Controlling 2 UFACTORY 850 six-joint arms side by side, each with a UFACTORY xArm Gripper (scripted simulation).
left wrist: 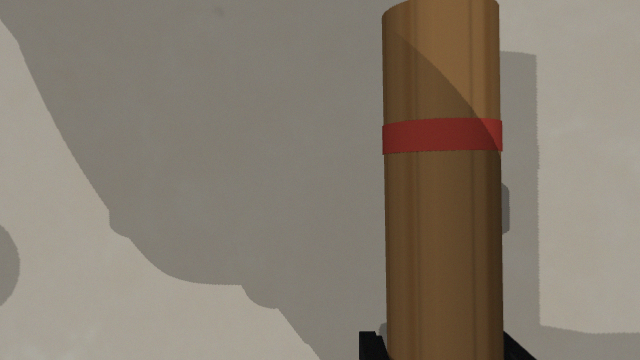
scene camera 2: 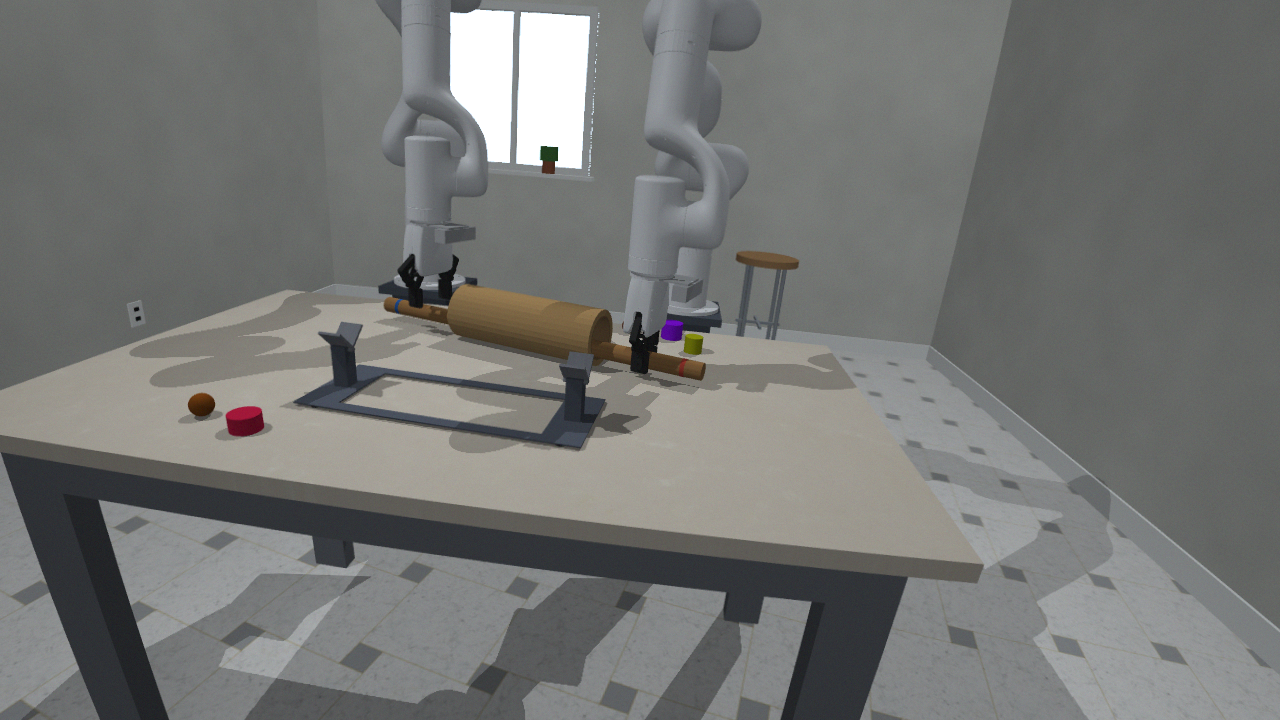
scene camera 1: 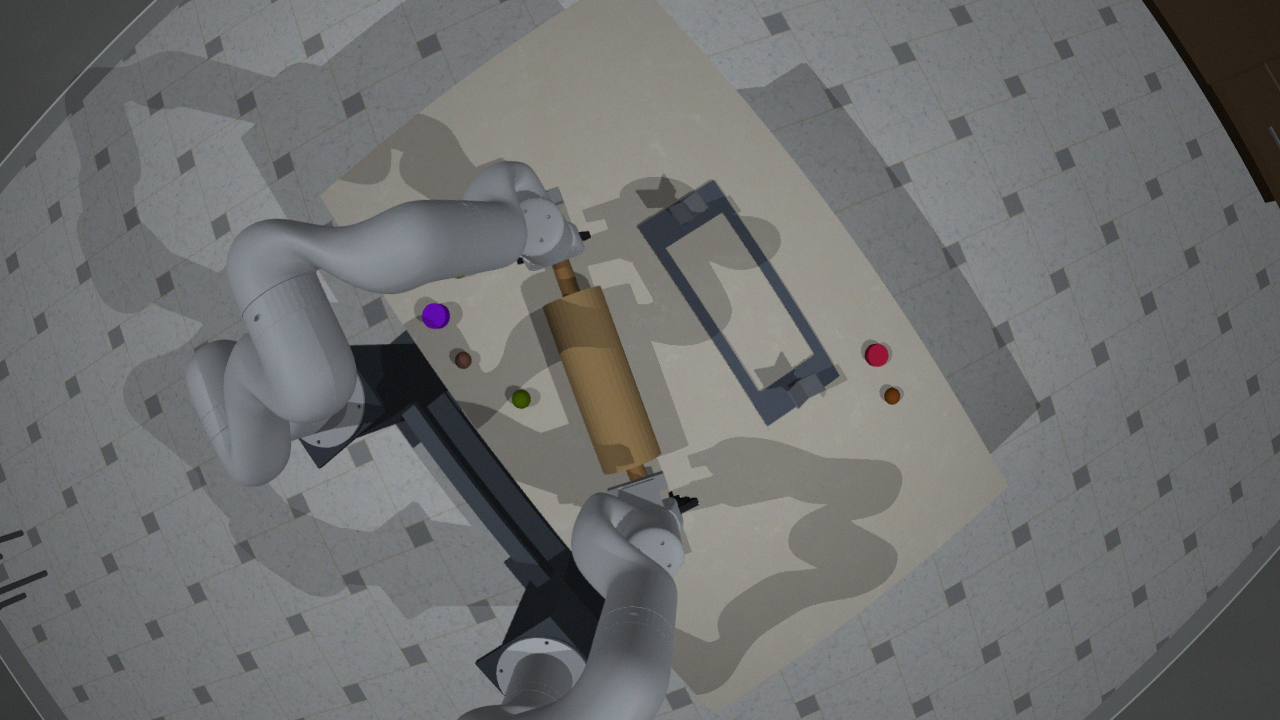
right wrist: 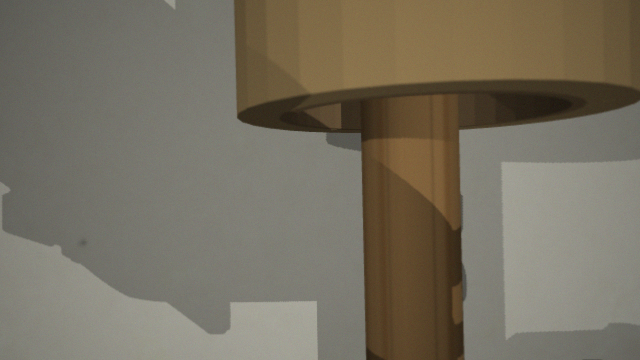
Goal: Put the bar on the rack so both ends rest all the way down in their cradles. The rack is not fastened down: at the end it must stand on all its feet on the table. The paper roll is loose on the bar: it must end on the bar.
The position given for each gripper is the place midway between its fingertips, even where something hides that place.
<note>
In view: the left gripper (scene camera 2: 642, 368), the right gripper (scene camera 2: 431, 302), a wooden bar (scene camera 2: 678, 366), a dark rack (scene camera 1: 662, 230), a paper roll (scene camera 1: 597, 368) and a red disc (scene camera 2: 243, 421).
The wooden bar shows as well in the left wrist view (left wrist: 442, 136), in scene camera 1 (scene camera 1: 563, 271) and in the right wrist view (right wrist: 410, 153). The dark rack also shows in scene camera 2 (scene camera 2: 570, 428). The paper roll shows as well in scene camera 2 (scene camera 2: 554, 328) and in the right wrist view (right wrist: 317, 65). The left wrist view misses the dark rack: it is out of frame. The right wrist view misses the dark rack: it is out of frame.
</note>
